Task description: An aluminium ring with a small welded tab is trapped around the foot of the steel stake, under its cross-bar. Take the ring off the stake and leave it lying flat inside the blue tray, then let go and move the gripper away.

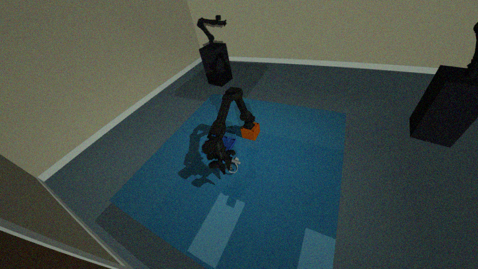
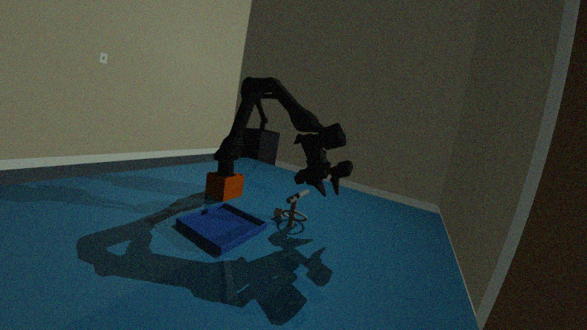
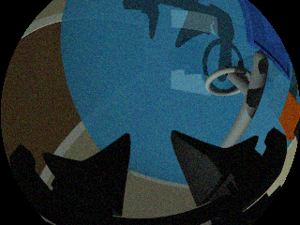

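Right now my gripper tip is 100 mm past the aluminium ring, 100 mm above it and 50 mm to the left of it. The rest, counted from my gripper tip: blue tray 260 mm to the right, 210 mm behind, 120 mm below.
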